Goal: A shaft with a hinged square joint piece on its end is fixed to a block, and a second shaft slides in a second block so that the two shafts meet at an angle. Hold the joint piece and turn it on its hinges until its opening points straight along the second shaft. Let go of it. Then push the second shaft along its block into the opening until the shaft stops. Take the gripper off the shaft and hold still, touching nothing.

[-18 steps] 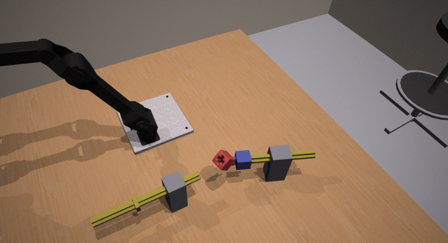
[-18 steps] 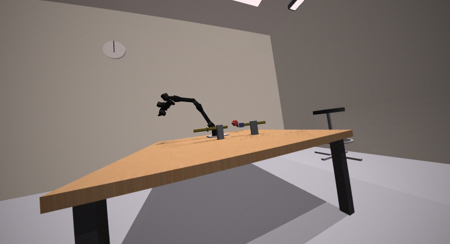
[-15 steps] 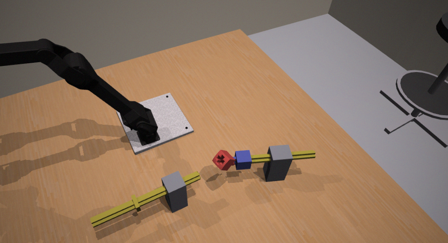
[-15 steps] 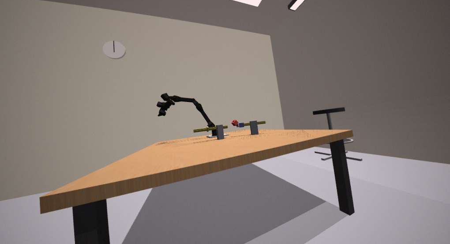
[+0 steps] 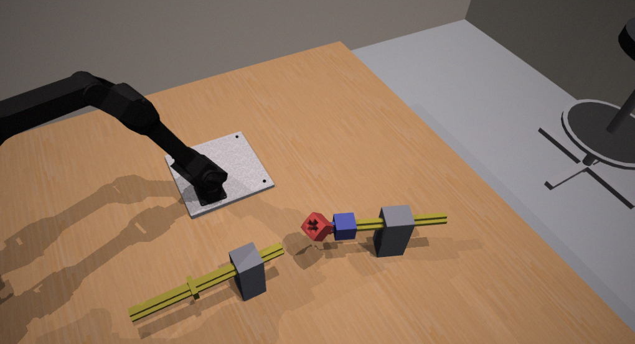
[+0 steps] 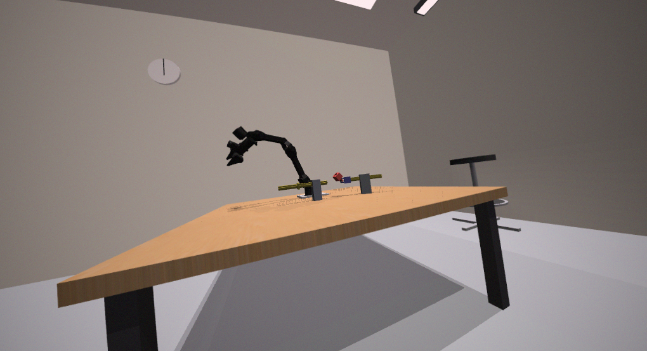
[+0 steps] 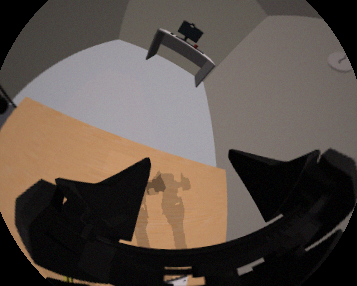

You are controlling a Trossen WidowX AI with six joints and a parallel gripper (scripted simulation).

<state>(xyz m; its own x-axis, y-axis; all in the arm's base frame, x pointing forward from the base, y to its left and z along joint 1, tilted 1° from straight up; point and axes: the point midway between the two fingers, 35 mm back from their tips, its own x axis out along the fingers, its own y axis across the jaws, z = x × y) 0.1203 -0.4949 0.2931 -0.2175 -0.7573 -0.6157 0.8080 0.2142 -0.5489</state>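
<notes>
The red joint piece is 15 cm ahead of my gripper tip, 67 cm to the left of it and 17 cm below it.
</notes>
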